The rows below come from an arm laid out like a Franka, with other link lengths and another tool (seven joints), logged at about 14 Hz.
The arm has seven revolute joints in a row. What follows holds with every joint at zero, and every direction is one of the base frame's.
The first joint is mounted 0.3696 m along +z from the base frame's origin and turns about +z.
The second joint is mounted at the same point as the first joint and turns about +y.
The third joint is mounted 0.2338 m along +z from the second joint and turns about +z.
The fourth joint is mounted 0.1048 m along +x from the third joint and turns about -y.
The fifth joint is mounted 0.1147 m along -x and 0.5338 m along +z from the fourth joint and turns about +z.
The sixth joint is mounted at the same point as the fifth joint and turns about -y.
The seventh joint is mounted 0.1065 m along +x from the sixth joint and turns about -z.
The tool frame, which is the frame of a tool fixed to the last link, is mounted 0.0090 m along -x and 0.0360 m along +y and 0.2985 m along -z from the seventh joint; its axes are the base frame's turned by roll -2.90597, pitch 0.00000 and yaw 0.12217 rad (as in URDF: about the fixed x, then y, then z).
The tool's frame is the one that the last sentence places.
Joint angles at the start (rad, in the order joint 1, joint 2, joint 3, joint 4, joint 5, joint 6, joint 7):
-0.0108, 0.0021, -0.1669, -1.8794, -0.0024, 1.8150, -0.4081
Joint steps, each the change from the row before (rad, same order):
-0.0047, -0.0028, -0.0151, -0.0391, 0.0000, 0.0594, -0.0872
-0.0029, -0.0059, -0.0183, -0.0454, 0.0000, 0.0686, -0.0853
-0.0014, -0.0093, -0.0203, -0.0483, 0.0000, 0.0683, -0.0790
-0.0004, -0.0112, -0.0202, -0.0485, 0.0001, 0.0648, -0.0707
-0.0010, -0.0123, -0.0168, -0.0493, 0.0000, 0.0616, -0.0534
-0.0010, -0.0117, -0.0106, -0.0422, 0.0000, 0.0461, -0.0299
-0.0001, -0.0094, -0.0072, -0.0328, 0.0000, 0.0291, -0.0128
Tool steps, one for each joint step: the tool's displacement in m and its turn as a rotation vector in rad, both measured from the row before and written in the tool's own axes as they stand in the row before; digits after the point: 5 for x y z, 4 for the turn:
-0.00547, 0.01913, 0.01352, -0.0112, 0.0039, -0.0704
-0.00754, 0.01957, 0.01435, -0.0163, 0.0083, -0.0681
-0.01037, 0.01767, 0.01404, -0.0180, 0.0089, -0.0612
-0.01194, 0.01448, 0.01359, -0.0181, 0.0082, -0.0535
-0.01191, 0.01044, 0.01418, -0.0169, 0.0087, -0.0387
-0.00933, 0.00453, 0.01258, -0.0105, 0.0068, -0.0204
-0.00726, 0.00060, 0.01059, -0.0030, 0.0036, -0.0065

